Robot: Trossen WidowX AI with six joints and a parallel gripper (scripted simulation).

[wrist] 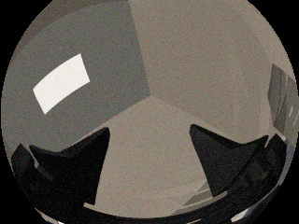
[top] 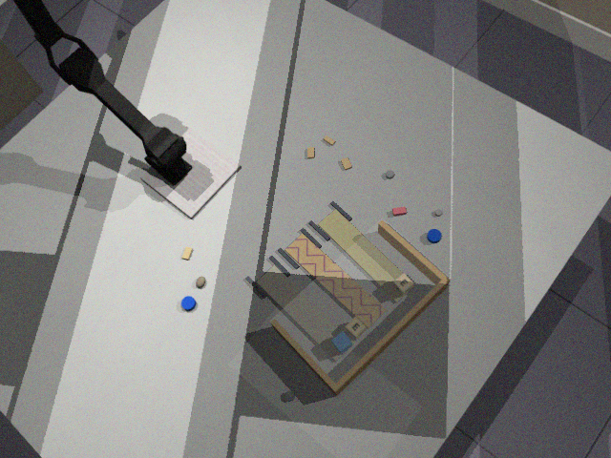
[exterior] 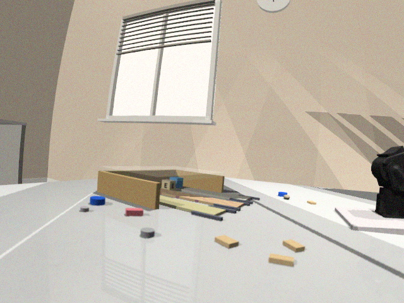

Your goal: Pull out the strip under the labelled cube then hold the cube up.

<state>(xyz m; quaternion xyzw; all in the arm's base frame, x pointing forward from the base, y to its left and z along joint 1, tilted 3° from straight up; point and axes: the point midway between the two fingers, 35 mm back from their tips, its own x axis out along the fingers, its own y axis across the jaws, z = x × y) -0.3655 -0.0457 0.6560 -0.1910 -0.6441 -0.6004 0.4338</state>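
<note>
Now: the red block 84 cm ahead of my gripper tip, 71 cm below it and 29 cm to the left of it.
</note>
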